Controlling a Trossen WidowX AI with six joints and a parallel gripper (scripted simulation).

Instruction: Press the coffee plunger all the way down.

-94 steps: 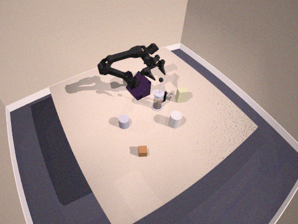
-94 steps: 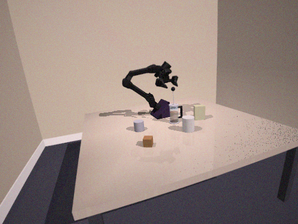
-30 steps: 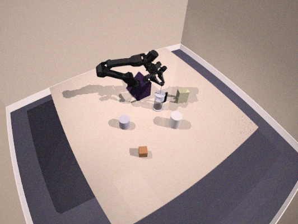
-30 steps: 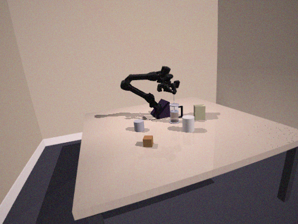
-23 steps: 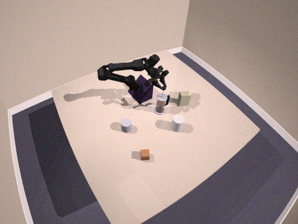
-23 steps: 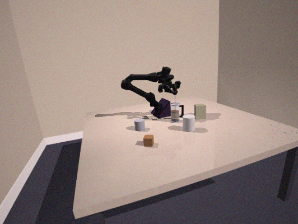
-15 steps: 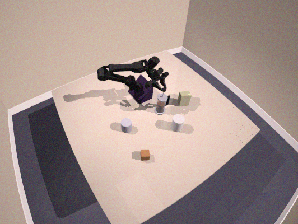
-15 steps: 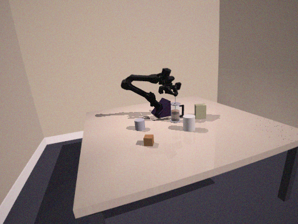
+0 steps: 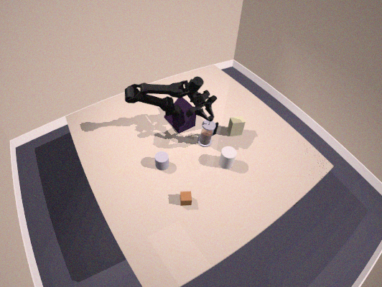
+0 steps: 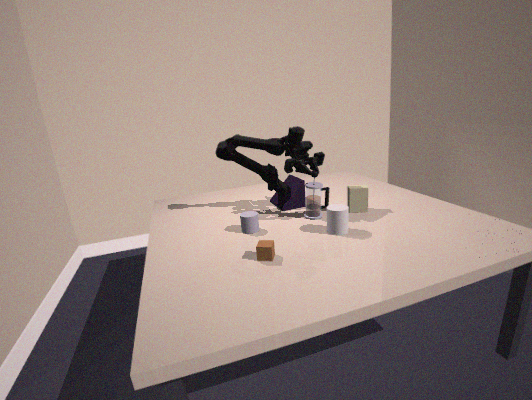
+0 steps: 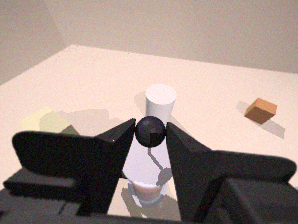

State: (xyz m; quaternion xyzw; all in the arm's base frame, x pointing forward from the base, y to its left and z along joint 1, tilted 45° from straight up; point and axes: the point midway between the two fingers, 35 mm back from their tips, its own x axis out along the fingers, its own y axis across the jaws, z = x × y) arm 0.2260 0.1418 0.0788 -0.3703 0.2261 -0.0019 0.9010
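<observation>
Right now my gripper tip is 10 cm above the coffee press, 2 cm past it and 1 cm to the right of it. Round my gripper tip: white cylinder (17 cm ahead, 15 cm below, 1 cm to the left); pale yellow block (20 cm to the left, 14 cm below, 1 cm ahead).
</observation>
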